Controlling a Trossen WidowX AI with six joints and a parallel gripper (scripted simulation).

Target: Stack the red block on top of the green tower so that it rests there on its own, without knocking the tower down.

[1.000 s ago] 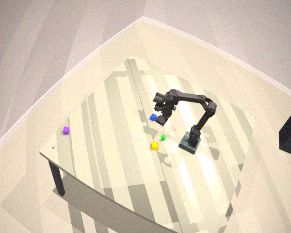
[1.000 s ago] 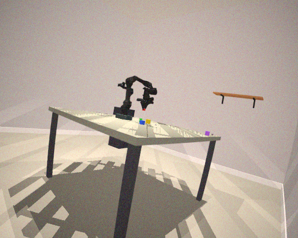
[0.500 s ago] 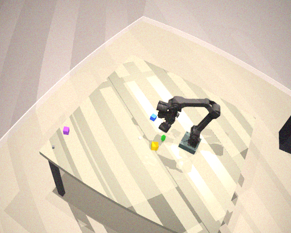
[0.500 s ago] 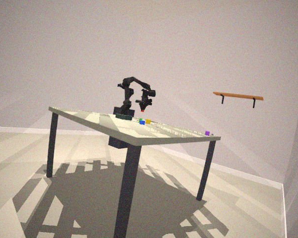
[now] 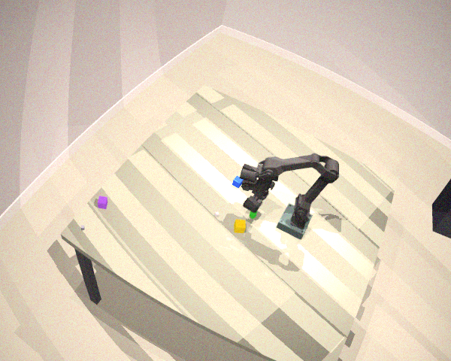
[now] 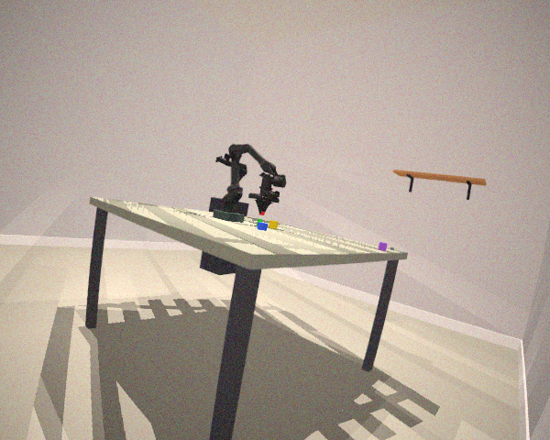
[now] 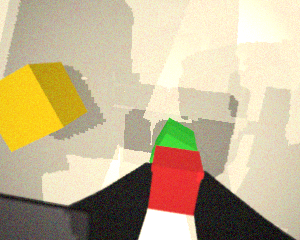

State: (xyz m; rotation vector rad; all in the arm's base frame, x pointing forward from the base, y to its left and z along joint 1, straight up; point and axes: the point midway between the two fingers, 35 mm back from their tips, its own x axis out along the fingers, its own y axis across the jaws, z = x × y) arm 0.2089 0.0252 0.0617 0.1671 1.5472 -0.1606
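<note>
The yellow block is 3 cm ahead of my gripper tip, 9 cm to the left of it and 5 cm below it. From my gripper tip the other things lie so: red block (right at my gripper tip); then blue block (11 cm ahead, 15 cm to the right, 5 cm below); then purple block (62 cm ahead, 25 cm to the left, 5 cm below).
</note>
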